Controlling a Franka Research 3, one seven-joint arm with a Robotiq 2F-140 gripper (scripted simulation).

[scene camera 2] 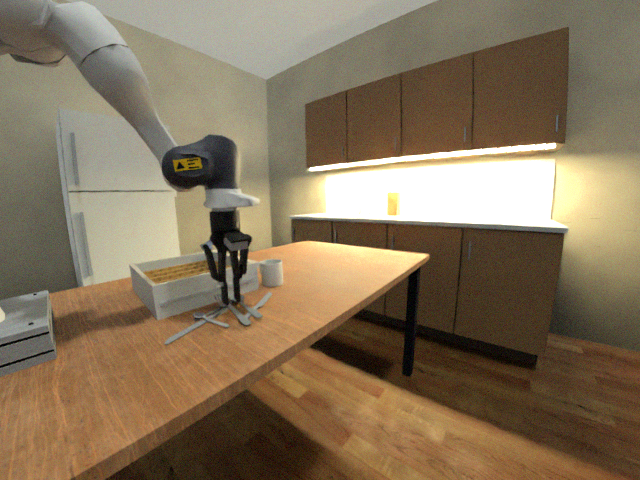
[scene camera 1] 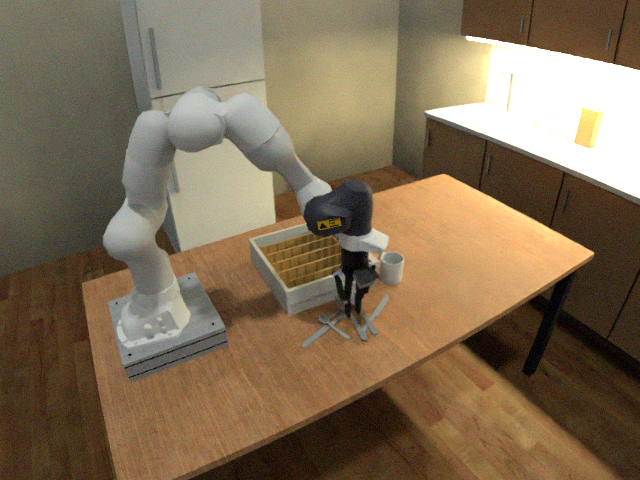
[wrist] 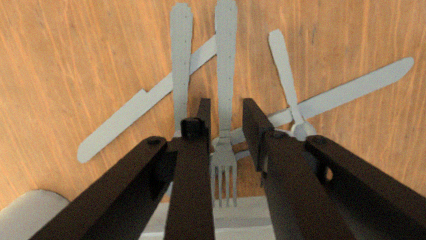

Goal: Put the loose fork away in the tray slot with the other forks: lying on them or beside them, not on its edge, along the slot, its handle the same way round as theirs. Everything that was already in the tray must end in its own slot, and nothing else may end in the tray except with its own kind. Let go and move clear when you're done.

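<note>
The gripper [scene camera 2: 231, 302] [scene camera 1: 352, 313] [wrist: 226, 113] is in view, and so is a white mug [scene camera 1: 391, 267]. The scene also has a knife [wrist: 390, 73] and a knife [wrist: 140, 103].
</note>
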